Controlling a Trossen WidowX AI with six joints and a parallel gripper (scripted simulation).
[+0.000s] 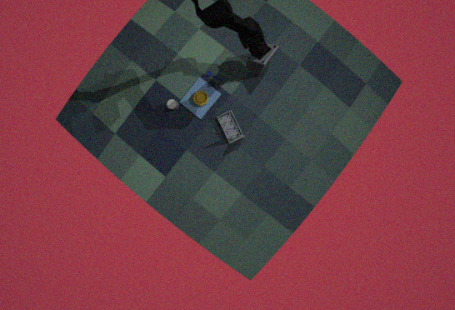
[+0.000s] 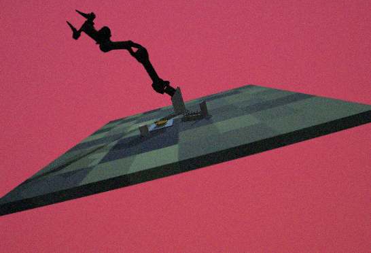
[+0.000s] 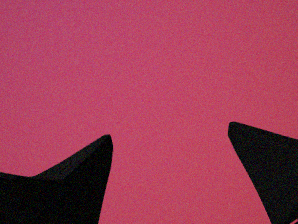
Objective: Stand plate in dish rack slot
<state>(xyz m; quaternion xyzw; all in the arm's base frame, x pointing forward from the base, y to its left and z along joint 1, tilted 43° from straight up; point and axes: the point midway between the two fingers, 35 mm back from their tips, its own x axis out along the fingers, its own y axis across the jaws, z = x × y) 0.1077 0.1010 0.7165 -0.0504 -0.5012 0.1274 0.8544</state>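
Now: the yellow plate 71 cm below my gripper tip, 37 cm to the left of it and 9 cm ahead of it. From my gripper tip the other things lie so: grey dish rack: 70 cm below, 56 cm to the left, 8 cm ahead; then pale blue mat: 72 cm below, 36 cm to the left, 9 cm ahead; then white cup: 70 cm below, 31 cm to the left, 20 cm ahead.
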